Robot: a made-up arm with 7 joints. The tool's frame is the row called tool.
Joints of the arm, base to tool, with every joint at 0 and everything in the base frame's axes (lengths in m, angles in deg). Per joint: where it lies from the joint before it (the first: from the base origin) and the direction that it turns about. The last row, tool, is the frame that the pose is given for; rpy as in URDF.
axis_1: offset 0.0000 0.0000 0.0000 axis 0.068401 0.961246 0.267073
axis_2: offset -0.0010 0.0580 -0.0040 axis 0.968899 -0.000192 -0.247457
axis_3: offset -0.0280 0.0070 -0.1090 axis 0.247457 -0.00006 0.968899
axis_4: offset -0.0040 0.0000 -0.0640 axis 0.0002 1 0.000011
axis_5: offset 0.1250 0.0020 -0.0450 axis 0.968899 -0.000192 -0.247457
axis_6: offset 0.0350 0.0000 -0.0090 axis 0.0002 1 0.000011
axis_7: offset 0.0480 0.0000 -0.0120 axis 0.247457 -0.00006 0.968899
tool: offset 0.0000 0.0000 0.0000 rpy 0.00 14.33 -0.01
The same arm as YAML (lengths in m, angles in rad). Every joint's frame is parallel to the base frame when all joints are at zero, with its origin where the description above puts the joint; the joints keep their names.
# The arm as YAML. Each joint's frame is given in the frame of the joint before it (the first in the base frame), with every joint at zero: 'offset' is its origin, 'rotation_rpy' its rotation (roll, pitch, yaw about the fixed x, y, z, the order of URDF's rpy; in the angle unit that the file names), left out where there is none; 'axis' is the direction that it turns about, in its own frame. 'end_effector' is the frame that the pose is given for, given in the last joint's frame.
length_unit: m
angle_unit: rad
chain:
  - id: axis_1
    offset: [0.0, 0.0, 0.0]
    axis: [0.068403, 0.961235, 0.26711]
  - id: axis_2
    offset: [-0.001, 0.058, -0.004]
    axis: [0.968889, -0.0002, -0.247497]
  - id: axis_3
    offset: [-0.028, 0.007, -0.109]
    axis: [0.247497, -0.0001, 0.968889]
  - id: axis_4
    offset: [-0.004, 0.0, -0.064]
    axis: [0.0002, 1.0, 0.0]
  - id: axis_5
    offset: [0.125, 0.002, -0.045]
    axis: [0.968889, -0.0002, -0.247497]
  - id: axis_6
    offset: [0.035, 0.0, -0.009]
    axis: [0.0002, 1.0, 0.0]
  - id: axis_7
    offset: [0.048, 0.0, -0.012]
    axis: [0.247497, -0.0001, 0.968889]
end_effector:
  offset: [0.0, 0.0, 0.0]
  rotation_rpy: [0.0, 0.2501, -0.0002]

